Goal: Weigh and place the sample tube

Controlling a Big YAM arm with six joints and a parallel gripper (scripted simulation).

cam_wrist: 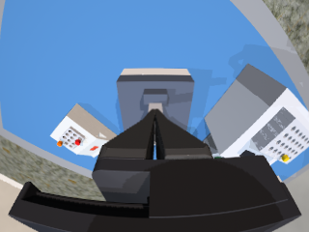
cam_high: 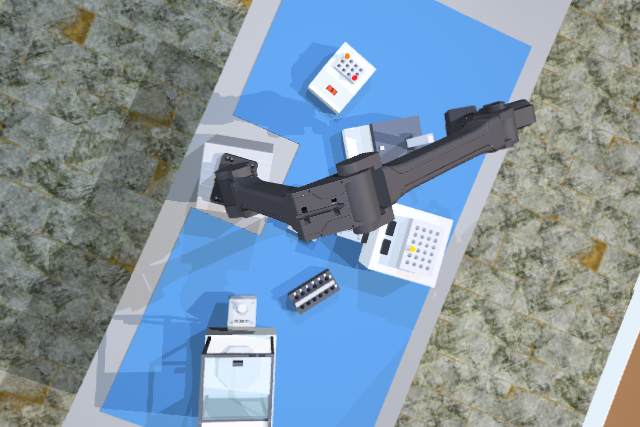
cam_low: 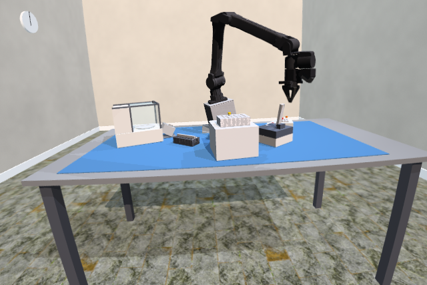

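The SP lever lies 5 cm behind my hand, 2 cm to the right of it and 8 cm below it. Round my hand: tube rack RK (25 cm behind, 28 cm to the right, 20 cm below); then dry block DB (27 cm behind, 9 cm to the left, 19 cm below); then black magnet block (18 cm behind, 48 cm to the right, 20 cm below).
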